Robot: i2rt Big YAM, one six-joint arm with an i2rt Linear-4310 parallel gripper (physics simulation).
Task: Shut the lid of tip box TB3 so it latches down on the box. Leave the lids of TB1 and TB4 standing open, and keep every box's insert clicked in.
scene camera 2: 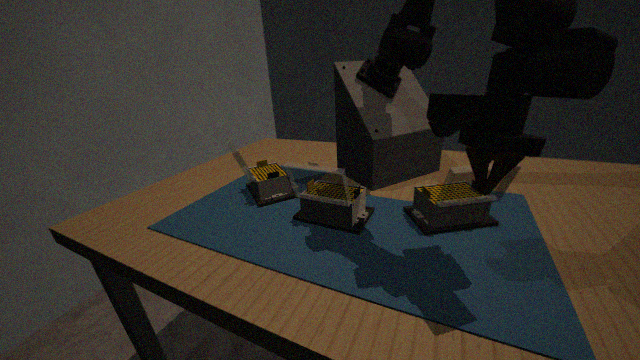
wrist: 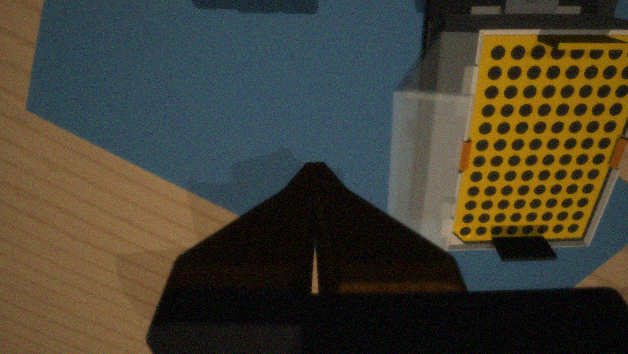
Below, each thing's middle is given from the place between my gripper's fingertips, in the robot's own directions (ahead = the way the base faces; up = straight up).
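Yellow insert (wrist: 542,126): 6 cm to the right of my hand, 10 cm behind, 5 cm below.
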